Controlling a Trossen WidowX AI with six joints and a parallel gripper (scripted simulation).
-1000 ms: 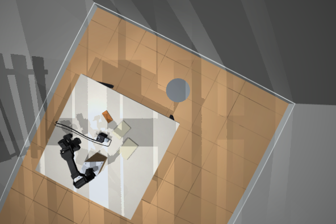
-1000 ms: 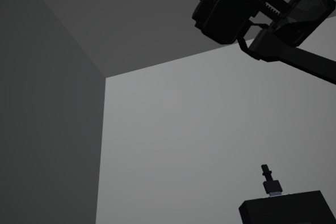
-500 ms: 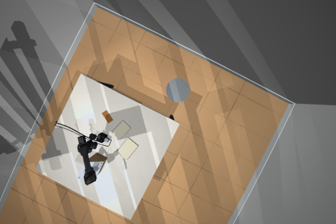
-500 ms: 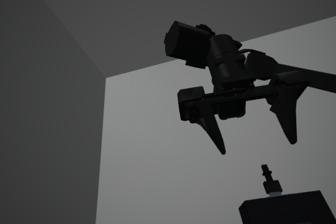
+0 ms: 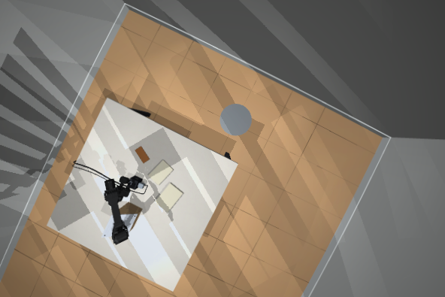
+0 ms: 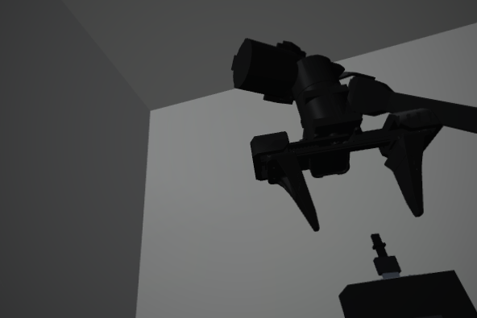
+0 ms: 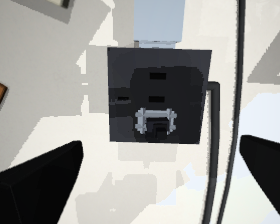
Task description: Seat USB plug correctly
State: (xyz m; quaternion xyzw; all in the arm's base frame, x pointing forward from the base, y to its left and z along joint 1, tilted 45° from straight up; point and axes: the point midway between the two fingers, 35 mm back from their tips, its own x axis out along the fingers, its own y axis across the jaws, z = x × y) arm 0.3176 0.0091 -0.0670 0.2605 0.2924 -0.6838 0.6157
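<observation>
Now: the USB plug 30 mm below my gripper tip. Round my gripper tip: orange block (240 mm ahead, 20 mm to the left, 120 mm below).
</observation>
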